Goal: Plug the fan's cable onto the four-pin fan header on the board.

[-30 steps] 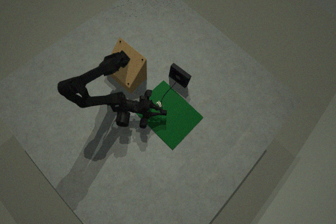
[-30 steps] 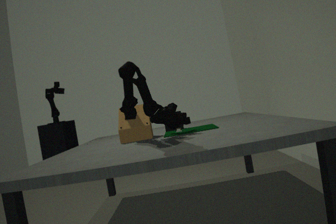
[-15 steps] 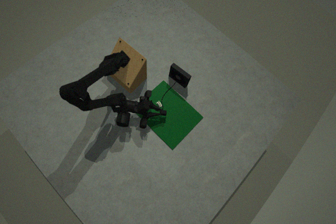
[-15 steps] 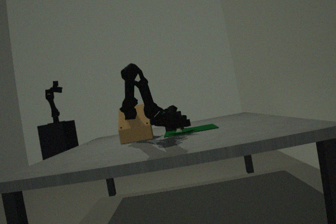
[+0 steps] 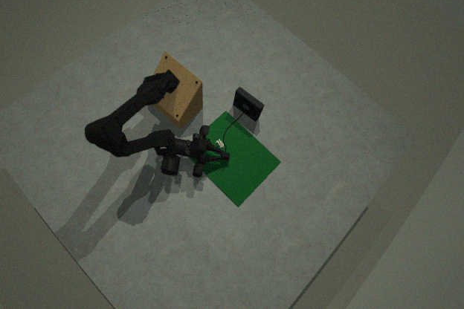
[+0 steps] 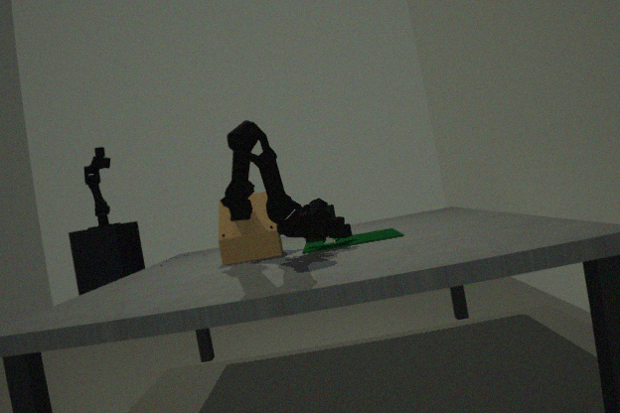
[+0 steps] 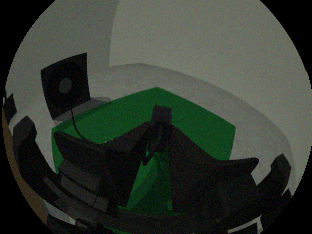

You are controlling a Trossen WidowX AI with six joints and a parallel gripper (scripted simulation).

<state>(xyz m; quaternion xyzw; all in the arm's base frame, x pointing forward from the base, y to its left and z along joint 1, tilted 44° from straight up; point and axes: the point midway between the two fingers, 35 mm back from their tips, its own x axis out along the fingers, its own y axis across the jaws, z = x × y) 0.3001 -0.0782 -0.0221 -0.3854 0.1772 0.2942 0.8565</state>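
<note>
Right now the green board is 2 cm ahead of my gripper tip, 3 cm to the left of it and 6 cm below it. Also, from my gripper tip: dark plug: 1 cm ahead, 1 cm below; then black fan: 8 cm behind, 20 cm to the left, 1 cm above.
</note>
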